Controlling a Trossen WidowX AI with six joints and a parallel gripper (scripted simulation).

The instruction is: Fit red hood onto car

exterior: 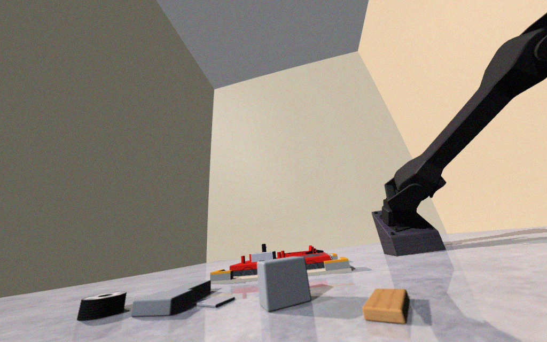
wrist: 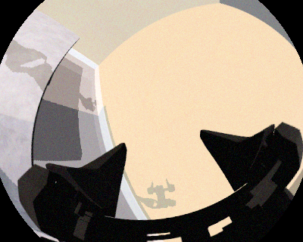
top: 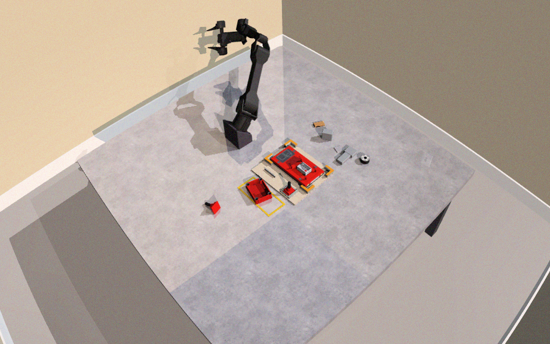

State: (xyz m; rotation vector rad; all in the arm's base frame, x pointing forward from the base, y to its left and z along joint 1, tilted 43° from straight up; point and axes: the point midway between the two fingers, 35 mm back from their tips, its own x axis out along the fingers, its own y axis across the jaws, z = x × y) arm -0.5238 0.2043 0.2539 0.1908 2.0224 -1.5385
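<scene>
My gripper tip is now 810 mm short of the red hood, 460 mm to the left of it and 160 mm above it. Round my gripper tip: grey engine block (880 mm ahead, 270 mm to the right, 150 mm below); then wooden block (750 mm ahead, 170 mm below).
</scene>
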